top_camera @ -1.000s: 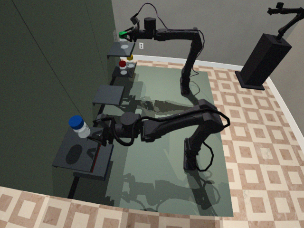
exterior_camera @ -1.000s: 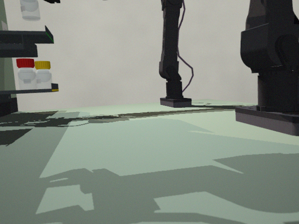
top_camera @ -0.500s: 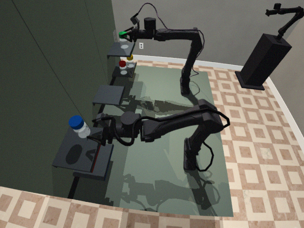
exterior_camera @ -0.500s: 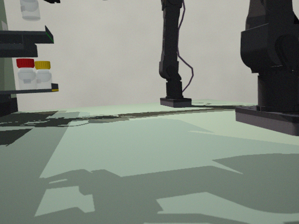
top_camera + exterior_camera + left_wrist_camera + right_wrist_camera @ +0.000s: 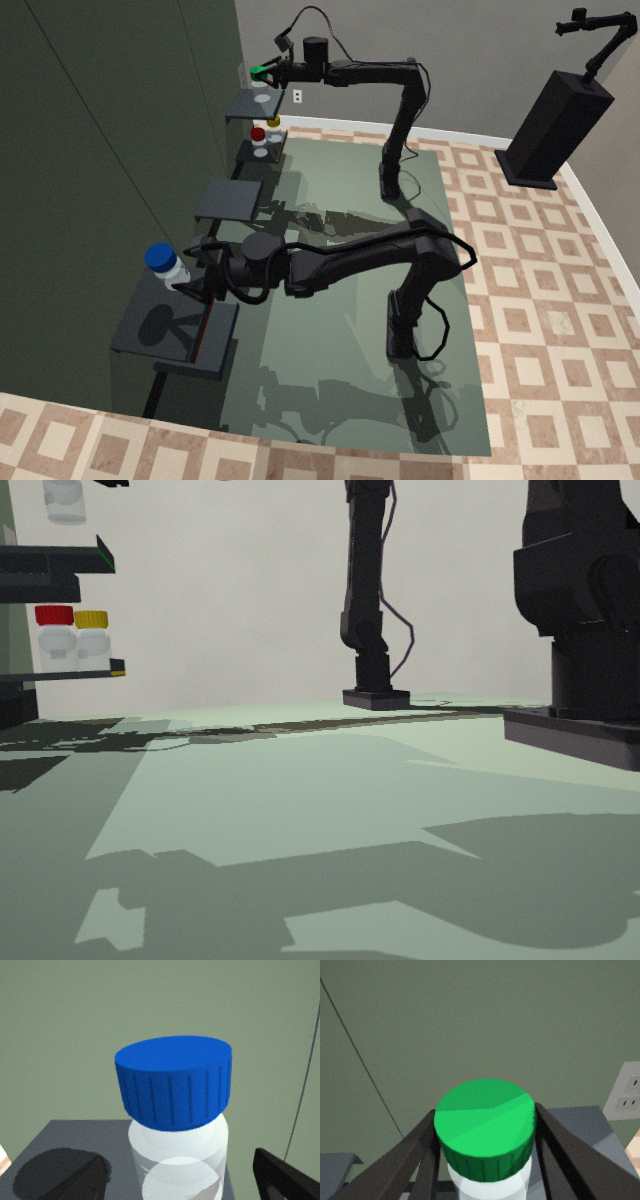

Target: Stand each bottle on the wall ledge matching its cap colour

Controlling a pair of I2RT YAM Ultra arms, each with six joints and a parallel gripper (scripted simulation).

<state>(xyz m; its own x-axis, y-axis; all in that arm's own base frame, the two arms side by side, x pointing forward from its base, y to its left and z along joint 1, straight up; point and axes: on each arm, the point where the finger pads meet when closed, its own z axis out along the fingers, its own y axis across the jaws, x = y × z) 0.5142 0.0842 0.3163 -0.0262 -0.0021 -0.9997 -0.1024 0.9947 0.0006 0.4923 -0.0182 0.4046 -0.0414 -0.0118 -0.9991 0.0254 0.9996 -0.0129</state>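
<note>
Right now my left hand is 3 cm short of the blue-capped bottle and 1 cm above it. Also, from my left hand: red-capped bottle: 1 cm ahead, 68 cm to the right, 20 cm below; then green-capped bottle: 2 cm behind, 68 cm to the right, 4 cm above; then yellow-capped bottle: 3 cm behind, 78 cm to the right, 20 cm below.
</note>
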